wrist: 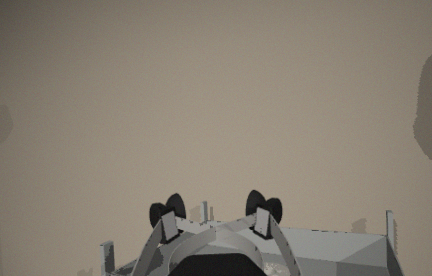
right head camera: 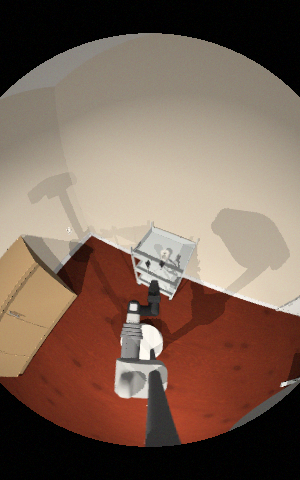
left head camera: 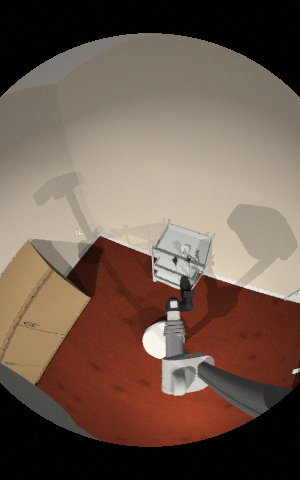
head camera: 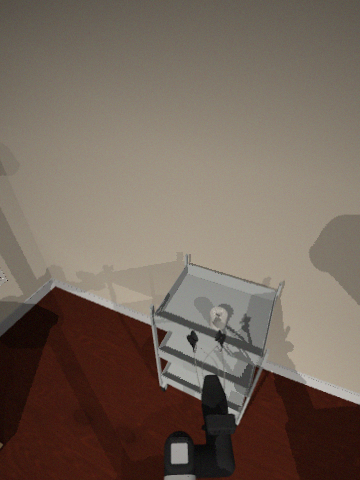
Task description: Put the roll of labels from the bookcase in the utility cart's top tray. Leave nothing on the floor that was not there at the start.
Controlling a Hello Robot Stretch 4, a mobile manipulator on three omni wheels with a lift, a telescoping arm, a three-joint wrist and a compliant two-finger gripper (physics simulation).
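Note:
The roll of labels [head camera: 218, 318] [left head camera: 185, 249] [right head camera: 165, 253], pale and round, sits in the top tray of the grey utility cart, near the tray's front edge. In the wrist view a small part of the roll [wrist: 274, 269] shows low behind the gripper's right finger. The utility cart [head camera: 210, 332] [left head camera: 180, 260] [right head camera: 158, 258] stands against the wall; its top tray's back wall [wrist: 312, 241] shows in the wrist view. My gripper [head camera: 206, 340] [left head camera: 181, 260] [right head camera: 155, 264] [wrist: 215, 207] is open, with nothing between its fingertips. It is at the cart's front side, just in front of the roll.
A tan wooden cabinet [left head camera: 55, 310] [right head camera: 40, 310] stands at the left. The beige wall [head camera: 200, 150] rises behind the cart, with a white baseboard [head camera: 107, 301] along the red-brown floor [head camera: 75, 390]. A white round object [left head camera: 157, 340] [right head camera: 152, 342] is below the arm. Shadows fall on the wall.

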